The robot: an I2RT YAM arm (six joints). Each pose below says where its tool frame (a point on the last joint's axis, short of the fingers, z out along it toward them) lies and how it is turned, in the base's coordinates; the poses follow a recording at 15 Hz.
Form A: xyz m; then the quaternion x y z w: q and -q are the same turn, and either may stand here.
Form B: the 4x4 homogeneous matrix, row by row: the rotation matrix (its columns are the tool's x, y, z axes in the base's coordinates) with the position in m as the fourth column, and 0 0 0 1 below. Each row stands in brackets. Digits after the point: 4 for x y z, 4 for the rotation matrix.
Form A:
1: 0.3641 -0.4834 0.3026 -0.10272 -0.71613 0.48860 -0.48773
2: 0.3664 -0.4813 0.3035 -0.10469 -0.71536 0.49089 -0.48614
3: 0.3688 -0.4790 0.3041 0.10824 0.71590 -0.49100 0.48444
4: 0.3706 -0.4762 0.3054 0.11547 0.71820 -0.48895 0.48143
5: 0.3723 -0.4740 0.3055 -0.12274 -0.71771 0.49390 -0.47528
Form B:
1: [[-0.5031 0.6237 0.5982 0.3641], [-0.3295 0.5014 -0.8000 -0.4834], [-0.7989 -0.5996 -0.0468 0.3026], [0 0 0 1]]
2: [[-0.5054 0.6271 0.5927 0.3664], [-0.3275 0.4961 -0.8041 -0.4813], [-0.7983 -0.6005 -0.0454 0.3035], [0 0 0 1]]
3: [[-0.5072 0.6307 0.5873 0.3688], [-0.3207 0.4944 -0.8079 -0.4790], [-0.7999 -0.5981 -0.0485 0.3041], [0 0 0 1]]
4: [[-0.5098 0.6367 0.5786 0.3706], [-0.3049 0.4952 -0.8135 -0.4762], [-0.8045 -0.5912 -0.0583 0.3054], [0 0 0 1]]
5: [[-0.5181 0.6457 0.5610 0.3723], [-0.2933 0.4820 -0.8256 -0.4740], [-0.8035 -0.5923 -0.0603 0.3055], [0 0 0 1]]
